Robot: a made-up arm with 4 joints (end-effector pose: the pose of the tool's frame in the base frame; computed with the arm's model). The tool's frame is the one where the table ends. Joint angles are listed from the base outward.
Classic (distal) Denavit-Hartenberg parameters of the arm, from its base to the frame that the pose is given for. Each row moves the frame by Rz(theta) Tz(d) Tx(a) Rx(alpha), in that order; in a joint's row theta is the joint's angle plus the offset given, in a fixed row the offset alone. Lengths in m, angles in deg.
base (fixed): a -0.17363  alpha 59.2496  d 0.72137  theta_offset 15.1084
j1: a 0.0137  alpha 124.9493  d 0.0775  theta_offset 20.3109
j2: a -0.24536  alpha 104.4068  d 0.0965  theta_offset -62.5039
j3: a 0.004  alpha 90  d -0.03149  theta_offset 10.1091
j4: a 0.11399  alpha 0  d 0  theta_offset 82.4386
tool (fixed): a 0  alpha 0  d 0.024  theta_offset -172.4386
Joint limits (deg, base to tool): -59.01..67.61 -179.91..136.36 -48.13..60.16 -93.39..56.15
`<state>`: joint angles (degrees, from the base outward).
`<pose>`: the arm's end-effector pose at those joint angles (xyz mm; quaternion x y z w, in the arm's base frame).
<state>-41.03 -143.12 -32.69 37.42</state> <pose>121.0 -13.5 594.0 0.2144 0.2414 0.9288 0.1820</pose>
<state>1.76 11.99 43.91 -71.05</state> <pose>-130.2 -220.2 559.7 -0.3027 -0.1677 -0.6103 0.7126</pose>
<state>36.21 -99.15 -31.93 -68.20</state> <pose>-43.0 -25.6 856.5 -0.0440 -0.2161 0.3640 0.9049</pose>
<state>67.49 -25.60 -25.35 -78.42</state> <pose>-18.4 -128.5 839.7 0.3812 -0.2275 -0.0499 0.8947</pose>
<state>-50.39 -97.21 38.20 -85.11</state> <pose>-82.7 -144.9 533.7 -0.2096 -0.1595 -0.0383 0.9639</pose>
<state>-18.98 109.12 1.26 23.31</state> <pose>-331.4 92.9 727.3 0.1131 0.1599 -0.7284 0.6565</pose>
